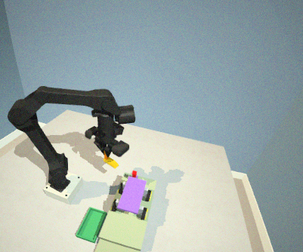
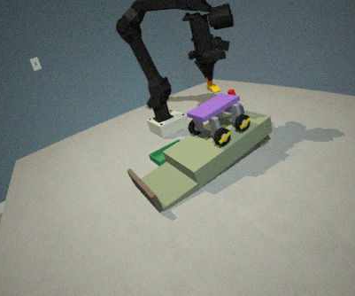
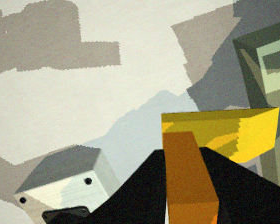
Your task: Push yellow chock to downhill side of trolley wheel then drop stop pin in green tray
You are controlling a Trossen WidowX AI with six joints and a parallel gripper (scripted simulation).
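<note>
My gripper tip is now 2 cm short of the yellow chock, 1 cm to the left of it and 1 cm above it. Round my gripper tip: trolley: 17 cm ahead, 10 cm to the right, 7 cm below; pale green ramp: 17 cm ahead, 10 cm to the right, 13 cm below; red-headed stop pin: 14 cm ahead, 1 cm to the right, 5 cm below.
</note>
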